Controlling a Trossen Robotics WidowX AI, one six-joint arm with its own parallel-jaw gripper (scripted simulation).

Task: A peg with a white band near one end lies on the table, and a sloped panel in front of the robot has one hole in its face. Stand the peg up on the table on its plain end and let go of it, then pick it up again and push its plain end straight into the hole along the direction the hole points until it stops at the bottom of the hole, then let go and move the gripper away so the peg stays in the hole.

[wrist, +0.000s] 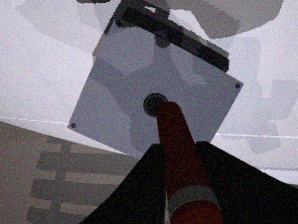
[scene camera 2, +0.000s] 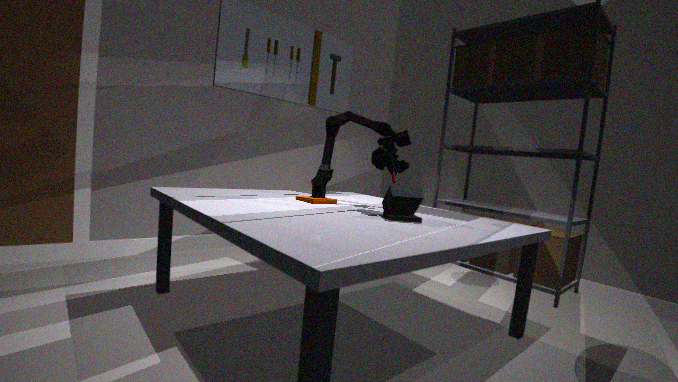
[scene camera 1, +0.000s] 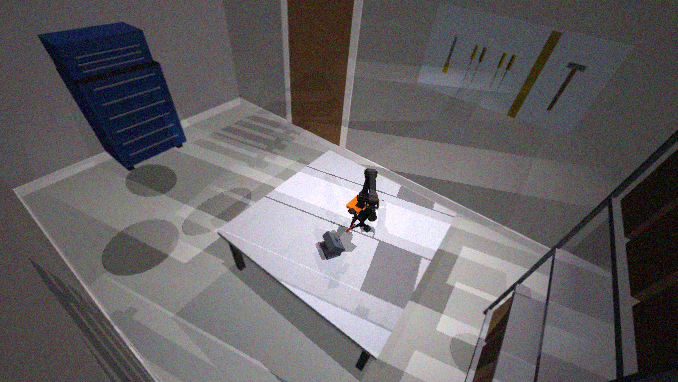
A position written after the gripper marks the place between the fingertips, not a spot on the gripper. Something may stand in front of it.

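Note:
A sloped panel (wrist: 132,63) is part of the scene, and a red peg is held by the gripper (scene camera 2: 393,174), with the wrist view showing the gripper (wrist: 178,152) as well.

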